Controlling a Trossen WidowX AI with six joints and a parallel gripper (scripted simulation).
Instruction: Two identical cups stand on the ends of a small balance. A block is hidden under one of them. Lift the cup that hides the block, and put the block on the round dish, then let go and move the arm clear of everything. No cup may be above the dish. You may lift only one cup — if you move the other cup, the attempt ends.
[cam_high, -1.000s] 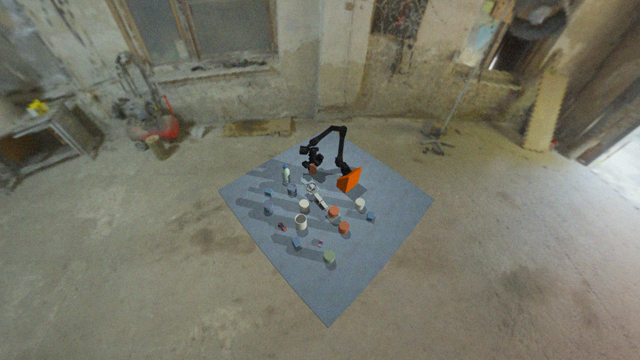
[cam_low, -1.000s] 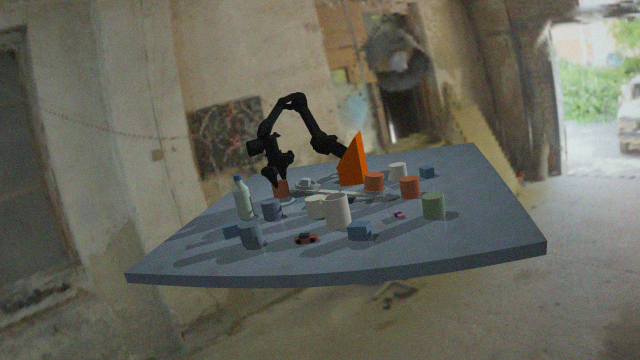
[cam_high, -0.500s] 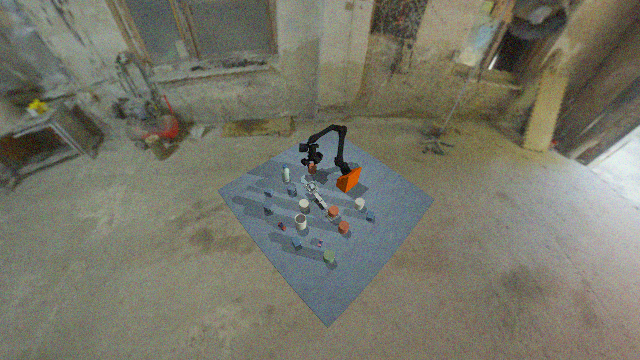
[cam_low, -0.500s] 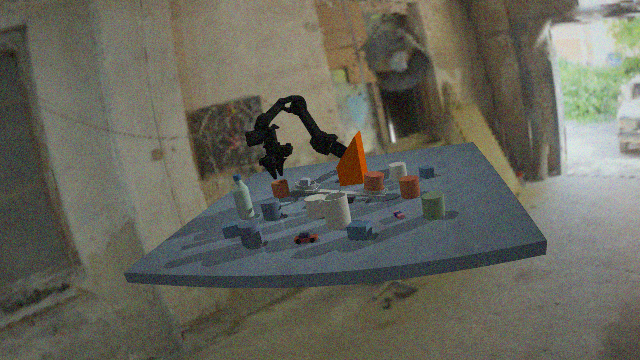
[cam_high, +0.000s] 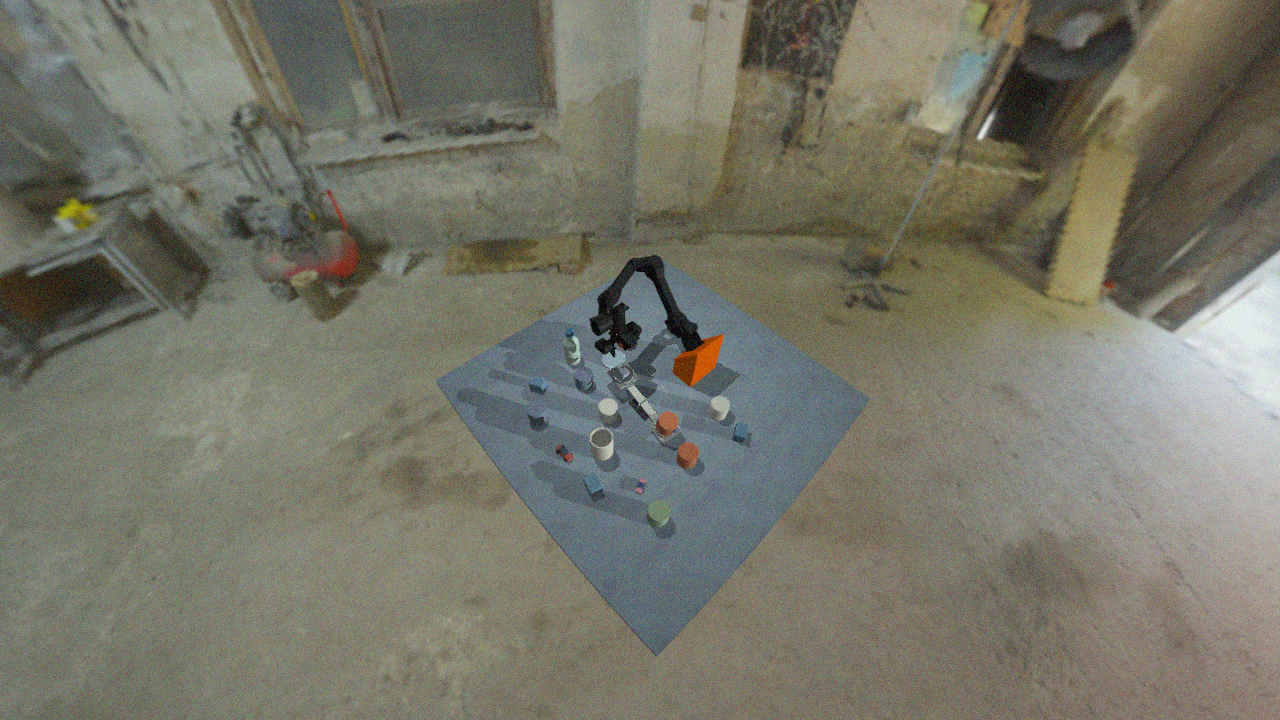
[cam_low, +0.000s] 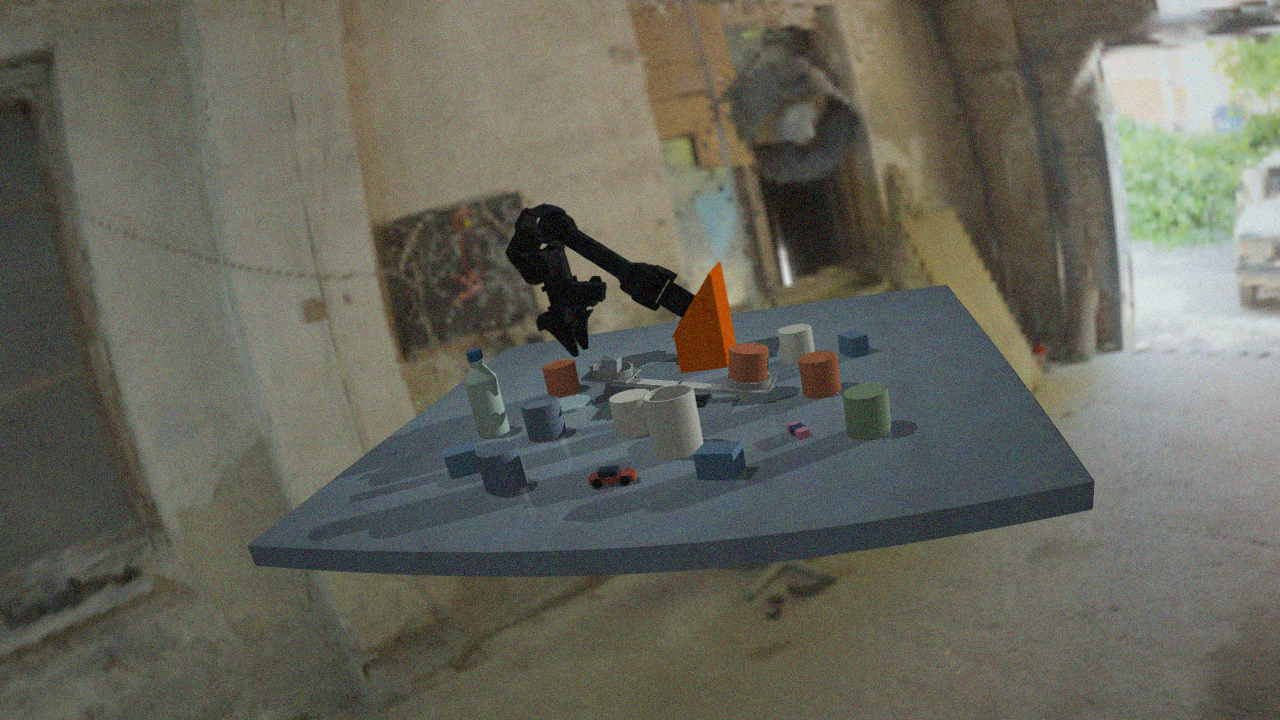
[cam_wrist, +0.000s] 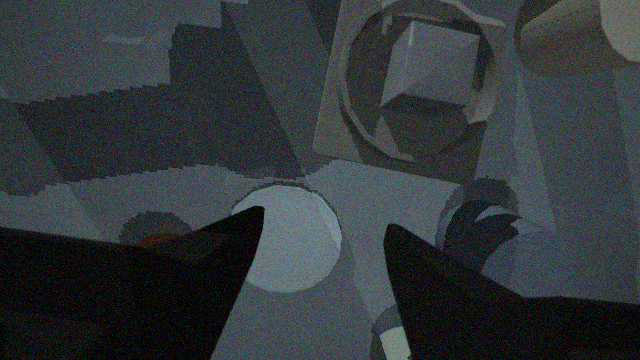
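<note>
Now: gripper tip 20 mm past the round dish, 60 mm to the left of it and 110 mm above it. Round my gripper tip: cream mug 260 mm ahead, 250 mm to the left, 70 mm below.
</note>
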